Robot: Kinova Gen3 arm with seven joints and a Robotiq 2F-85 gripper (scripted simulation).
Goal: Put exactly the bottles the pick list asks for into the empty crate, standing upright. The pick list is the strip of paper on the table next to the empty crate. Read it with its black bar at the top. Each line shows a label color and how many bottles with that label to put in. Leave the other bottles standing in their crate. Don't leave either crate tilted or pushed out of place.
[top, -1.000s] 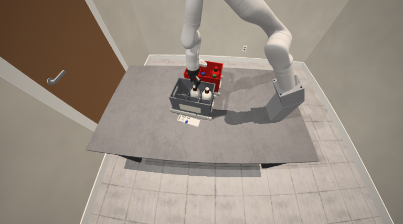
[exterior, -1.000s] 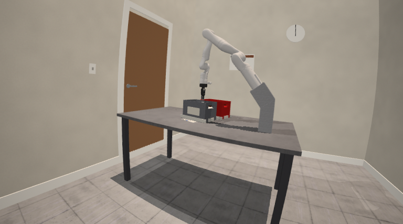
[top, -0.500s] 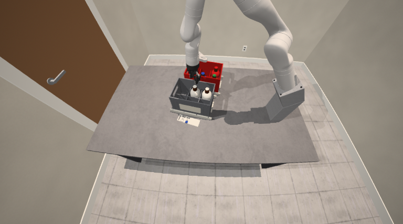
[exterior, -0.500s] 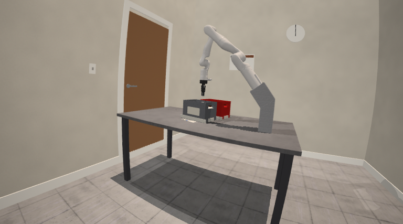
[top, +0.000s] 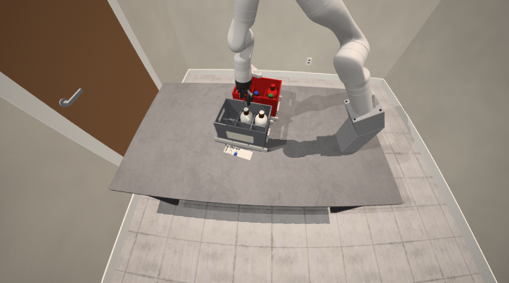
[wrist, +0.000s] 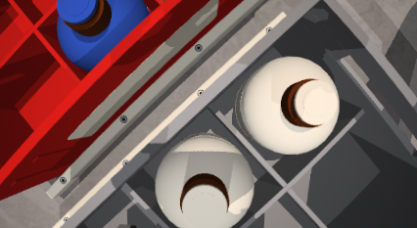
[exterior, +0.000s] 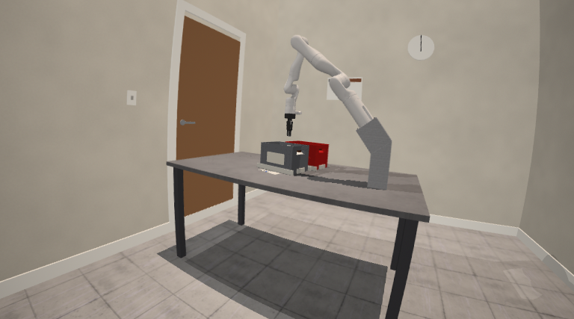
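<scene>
My gripper is now 50 mm past the blue-label bottle, 140 mm to the left of it and 150 mm above it. Round my hand: red crate: 60 mm behind, 180 mm to the right, 160 mm below; green-label bottle: 140 mm behind, 120 mm to the right, 150 mm below; grey crate: 40 mm to the left, 160 mm below.
</scene>
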